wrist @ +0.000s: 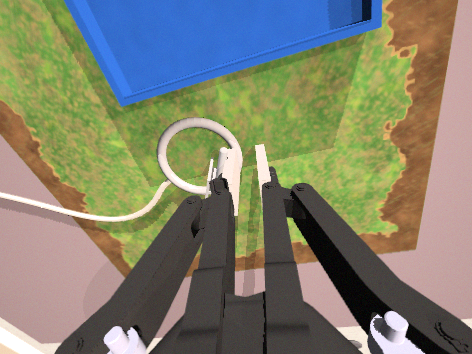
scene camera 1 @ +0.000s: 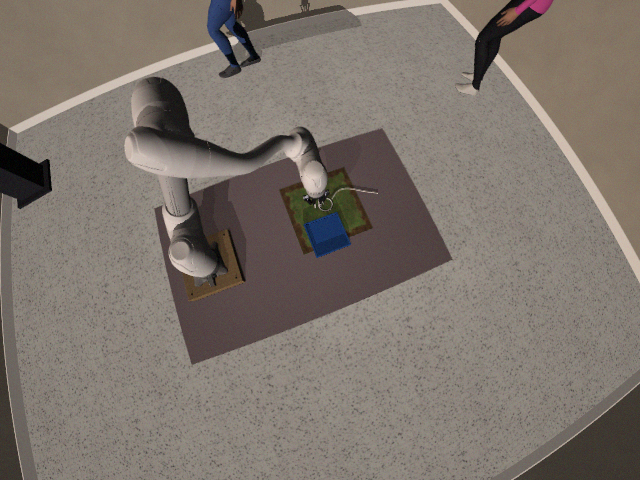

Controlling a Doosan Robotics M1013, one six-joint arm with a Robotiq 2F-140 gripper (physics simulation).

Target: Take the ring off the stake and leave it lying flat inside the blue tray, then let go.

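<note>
The pale ring lies around or beside the stake, a thin pale upright post near its right side in the wrist view; the lower part of the post is hidden. The blue tray stands beside the ring, with bare floor inside. My gripper is open by a narrow gap, with nothing between its pads. In the wrist view the post stands just left of the left finger, outside the gap, and that finger hides a part of the ring's right side.
A pale curved cord runs from near the ring across the green and brown mat. The arm's wooden base plate is on the left. Two people are at the back of the floor.
</note>
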